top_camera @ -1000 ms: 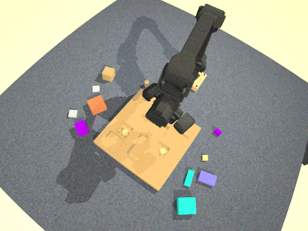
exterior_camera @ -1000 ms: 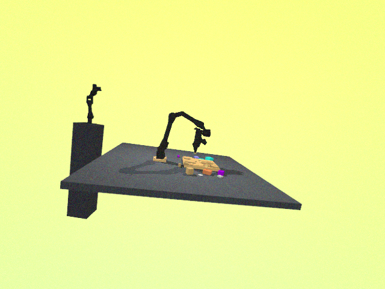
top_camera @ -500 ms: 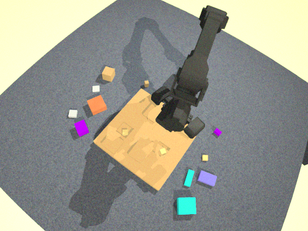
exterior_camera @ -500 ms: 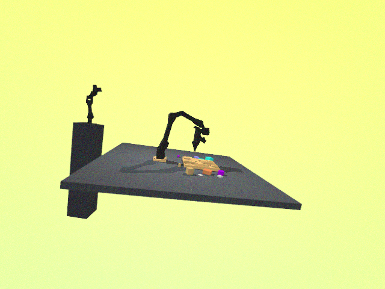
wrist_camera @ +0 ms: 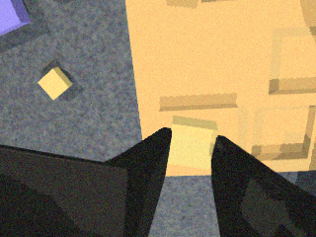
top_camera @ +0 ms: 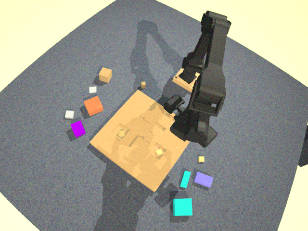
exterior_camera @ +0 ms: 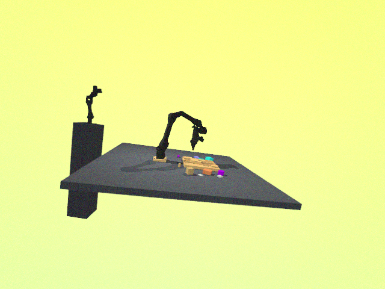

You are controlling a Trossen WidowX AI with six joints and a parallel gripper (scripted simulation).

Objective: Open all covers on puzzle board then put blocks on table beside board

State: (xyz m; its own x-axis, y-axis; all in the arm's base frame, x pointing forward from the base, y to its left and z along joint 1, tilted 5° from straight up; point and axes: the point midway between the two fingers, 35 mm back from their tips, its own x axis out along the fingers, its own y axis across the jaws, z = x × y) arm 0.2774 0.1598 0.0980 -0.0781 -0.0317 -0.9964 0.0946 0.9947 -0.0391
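My gripper tip is 130 mm past the magenta cube, 90 mm to the right of it and 100 mm above it. Also, from my gripper tip: cyan cube: 180 mm ahead, 170 mm to the left, 100 mm below; lilac block: 50 mm ahead, 170 mm to the left, 100 mm below; cyan bar: 100 mm ahead, 120 mm to the left, 100 mm below.
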